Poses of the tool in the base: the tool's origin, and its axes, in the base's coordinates. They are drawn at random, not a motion.
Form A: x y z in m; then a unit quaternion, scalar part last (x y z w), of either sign.
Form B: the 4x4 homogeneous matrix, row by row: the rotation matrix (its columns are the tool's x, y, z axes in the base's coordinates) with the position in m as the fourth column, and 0 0 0 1 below. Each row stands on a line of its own. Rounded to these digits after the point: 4 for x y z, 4 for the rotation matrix.
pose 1, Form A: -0.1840 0.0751 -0.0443 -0.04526 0.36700 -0.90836 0.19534
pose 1, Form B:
-0.9196 0.3217 0.2256 -0.1840
-0.3881 -0.6543 -0.6490 0.0751
-0.0612 -0.6844 0.7265 -0.0443
0 0 0 1

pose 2, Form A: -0.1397 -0.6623 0.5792 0.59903 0.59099 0.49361 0.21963
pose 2, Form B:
-0.1858 0.4912 0.8510 -0.1397
0.9249 -0.2050 0.3203 -0.6623
0.3318 0.8466 -0.4162 0.5792
0 0 0 1

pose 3, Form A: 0.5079 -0.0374 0.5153 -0.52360 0.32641 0.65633 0.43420
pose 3, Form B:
-0.0746 -0.9118 -0.4039 0.5079
0.2281 -0.4099 0.8832 -0.0374
-0.9708 -0.0262 0.2386 0.5153
0 0 0 1

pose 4, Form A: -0.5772 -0.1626 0.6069 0.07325 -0.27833 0.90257 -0.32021
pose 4, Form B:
-0.7842 0.5372 0.3105 -0.5772
-0.6188 -0.6400 -0.4555 -0.1626
-0.0460 -0.5493 0.8343 0.6069
0 0 0 1

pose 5, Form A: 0.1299 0.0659 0.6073 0.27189 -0.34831 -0.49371 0.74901
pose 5, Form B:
0.2699 0.5502 -0.7902 0.1299
-0.9290 0.3647 -0.0634 0.0659
0.2533 0.7512 0.6095 0.6073
0 0 0 1

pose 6, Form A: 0.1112 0.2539 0.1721 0.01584 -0.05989 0.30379 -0.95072
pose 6, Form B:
0.8082 0.5757 0.1235 0.1112
-0.5795 0.8149 -0.0063 0.2539
-0.1043 -0.0665 0.9923 0.1721
0 0 0 1

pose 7, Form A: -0.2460 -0.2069 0.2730 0.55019 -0.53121 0.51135 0.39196
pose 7, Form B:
-0.0873 -0.9854 0.1463 -0.2460
-0.1837 -0.1284 -0.9746 -0.2069
0.9791 -0.1120 -0.1698 0.2730
0 0 0 1

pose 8, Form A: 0.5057 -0.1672 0.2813 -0.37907 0.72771 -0.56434 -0.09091
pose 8, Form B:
-0.6961 -0.6543 0.2955 0.5057
-0.4491 0.0757 -0.8903 -0.1672
0.5602 -0.7524 -0.3465 0.2813
0 0 0 1

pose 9, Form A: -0.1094 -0.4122 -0.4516 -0.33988 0.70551 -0.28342 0.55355
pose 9, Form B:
-0.1561 -0.1658 0.9737 -0.1094
-0.7933 0.6083 -0.0236 -0.4122
-0.5884 -0.7762 -0.2265 -0.4516
0 0 0 1

